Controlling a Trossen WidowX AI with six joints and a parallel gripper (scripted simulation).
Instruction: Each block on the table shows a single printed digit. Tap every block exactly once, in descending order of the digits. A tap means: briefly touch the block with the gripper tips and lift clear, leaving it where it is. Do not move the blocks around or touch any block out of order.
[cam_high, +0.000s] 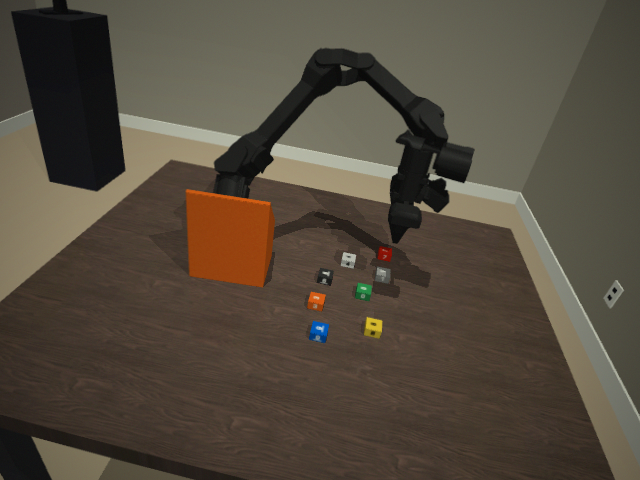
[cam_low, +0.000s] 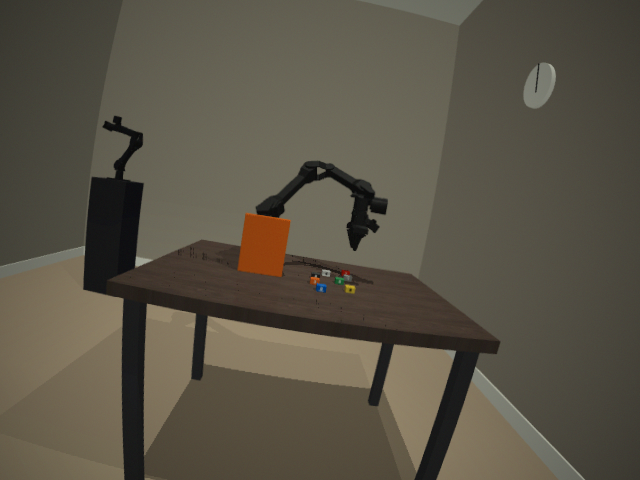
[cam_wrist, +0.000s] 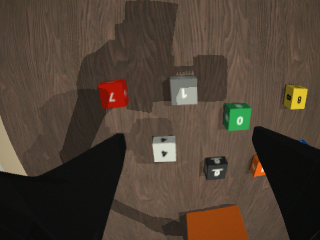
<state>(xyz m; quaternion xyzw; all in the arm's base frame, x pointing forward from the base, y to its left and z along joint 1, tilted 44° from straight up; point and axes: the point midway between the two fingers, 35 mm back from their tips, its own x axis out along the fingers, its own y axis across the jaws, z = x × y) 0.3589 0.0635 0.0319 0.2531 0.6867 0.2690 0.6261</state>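
The blue block lies 23 cm to the right of my gripper tip, 12 cm below it and 12 cm behind it. Round my gripper tip: green block: 12 cm below, 8 cm to the right, 4 cm behind; then grey block: 12 cm below; then red block: 12 cm below, 9 cm to the left.
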